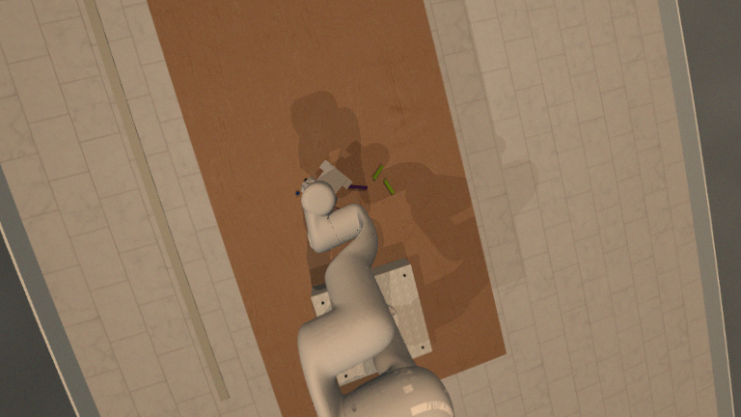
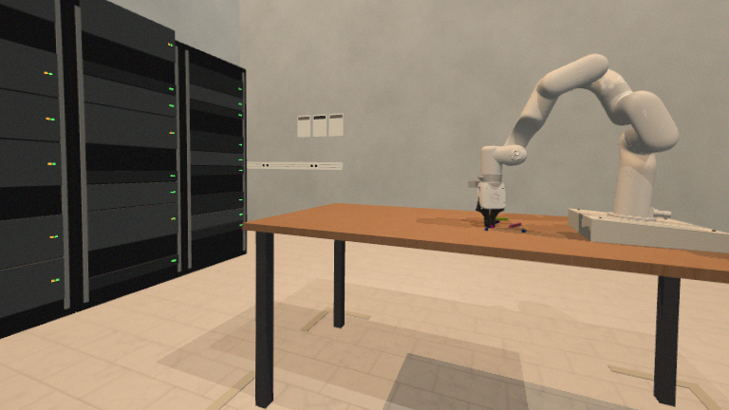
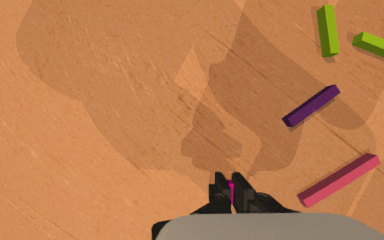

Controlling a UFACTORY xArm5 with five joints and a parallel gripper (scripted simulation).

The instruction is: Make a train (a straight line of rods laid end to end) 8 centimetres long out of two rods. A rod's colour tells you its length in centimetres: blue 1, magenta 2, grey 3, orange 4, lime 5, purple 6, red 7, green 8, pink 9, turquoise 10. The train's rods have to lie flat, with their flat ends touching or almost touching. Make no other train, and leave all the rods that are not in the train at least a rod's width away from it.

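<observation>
My hand is 20 mm above the magenta rod. The rest, counted from my hand: blue rod (70 mm to the left, 20 mm below); then purple rod (120 mm to the right, 20 mm below); then pink rod (90 mm to the right, 80 mm behind, 20 mm below).
</observation>
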